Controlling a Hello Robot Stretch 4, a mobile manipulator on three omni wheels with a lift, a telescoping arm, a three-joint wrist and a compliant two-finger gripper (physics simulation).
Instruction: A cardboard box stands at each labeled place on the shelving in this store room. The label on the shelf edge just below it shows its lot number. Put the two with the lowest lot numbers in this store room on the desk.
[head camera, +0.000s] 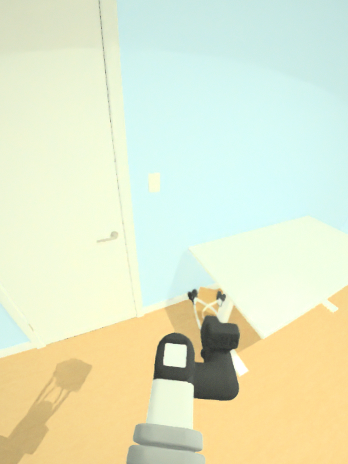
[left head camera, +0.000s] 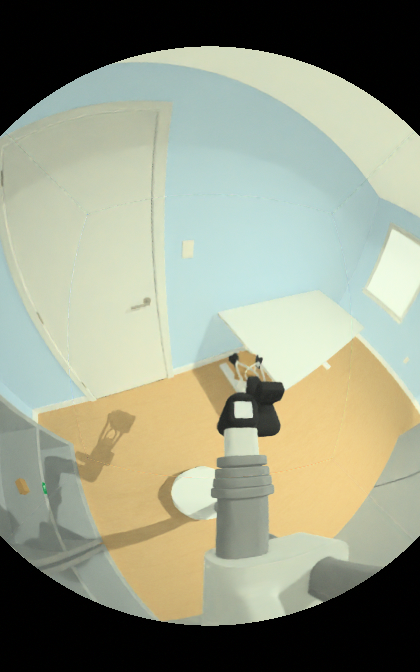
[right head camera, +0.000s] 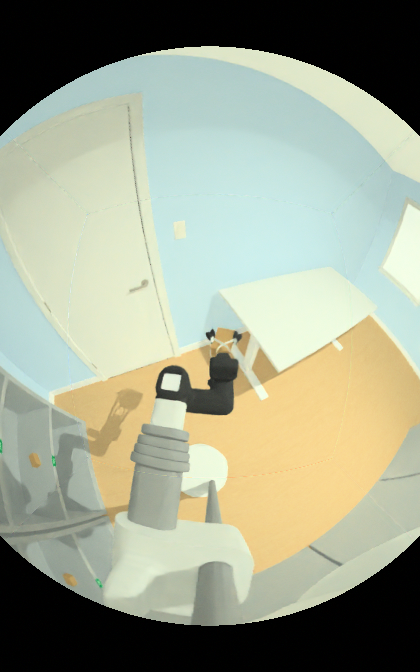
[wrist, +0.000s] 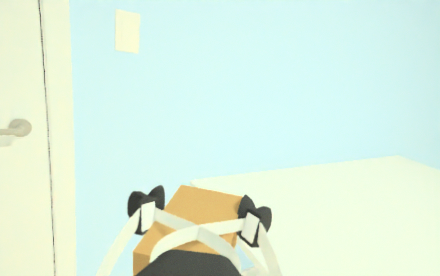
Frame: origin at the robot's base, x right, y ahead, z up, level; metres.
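Seen in the pictures: gripper, fingertip midpoint: (head camera: 206, 292) (wrist: 201, 205).
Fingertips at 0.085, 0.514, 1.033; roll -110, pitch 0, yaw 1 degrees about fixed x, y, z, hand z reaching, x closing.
Pixels of each thing's middle, then the offset from my fingertips to it, as dx, dy, dz. Level surfaces: height alone.
- cardboard box, body centre: (wrist: 195, 244) (head camera: 206, 304) +0.000, -0.038, -0.012
- white desk, surface height: dz -0.341
- switch plate, body centre: (wrist: 127, 32) (head camera: 154, 182) -0.292, +0.647, +0.159
My gripper (head camera: 207, 296) (left head camera: 246, 360) (right head camera: 224, 336) (wrist: 201, 205) is shut on a cardboard box (wrist: 207, 200), whose top shows between the fingertips in the wrist view. The white desk (head camera: 285, 270) (left head camera: 295, 335) (right head camera: 305, 315) (wrist: 350, 215) stands against the blue wall, to the right of the gripper. The held box shows left of the desk's near left corner, not over its top. On the shelving (left head camera: 41, 462) (right head camera: 52, 435) at the left, small boxes (left head camera: 22, 486) (right head camera: 34, 460) stand near green labels (left head camera: 45, 488) (right head camera: 54, 461), whose numbers are too small to read. Another box (right head camera: 70, 579) shows lower in the right head view.
A closed door (head camera: 55, 200) (left head camera: 115, 260) (right head camera: 95, 250) is left of the desk, with a switch plate (head camera: 154, 182) (wrist: 127, 31) between them. The desk's leg and foot (right head camera: 255, 380) reach out over the floor below the gripper. A round white disc (left head camera: 195, 492) (right head camera: 205, 470) is low beside the arm.
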